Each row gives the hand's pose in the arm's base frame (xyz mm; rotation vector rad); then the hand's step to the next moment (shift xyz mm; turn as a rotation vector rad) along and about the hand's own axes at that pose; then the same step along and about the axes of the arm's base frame.
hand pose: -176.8 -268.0 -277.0 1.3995 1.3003 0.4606
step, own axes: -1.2 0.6 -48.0 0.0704 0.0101 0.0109
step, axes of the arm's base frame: -40.5 20.3 15.8 0.0360 0.0586 -0.0213
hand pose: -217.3 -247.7 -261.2 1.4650 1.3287 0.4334
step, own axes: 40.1 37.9 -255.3 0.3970 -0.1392 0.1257
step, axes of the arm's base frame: -176.2 156.4 112.7 0.1587 0.2660 -0.3112
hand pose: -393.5 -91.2 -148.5 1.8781 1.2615 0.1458
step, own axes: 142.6 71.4 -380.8 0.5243 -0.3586 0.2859
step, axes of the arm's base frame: -76.2 325.1 242.8 0.1477 0.3054 -0.6084
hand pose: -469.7 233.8 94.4 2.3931 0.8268 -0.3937
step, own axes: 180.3 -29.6 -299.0 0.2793 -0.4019 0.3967
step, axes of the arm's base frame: 145.1 283.8 145.4 -0.0770 0.1516 -0.6066
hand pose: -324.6 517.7 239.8 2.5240 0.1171 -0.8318
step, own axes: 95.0 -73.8 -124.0 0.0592 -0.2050 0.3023
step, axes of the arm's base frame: 127.5 116.6 1.4 -0.1608 0.0364 -0.3313
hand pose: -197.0 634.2 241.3 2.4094 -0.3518 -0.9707
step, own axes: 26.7 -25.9 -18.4 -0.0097 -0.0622 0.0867
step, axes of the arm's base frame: 33.1 17.2 -18.2 -0.0649 0.0243 -0.0817
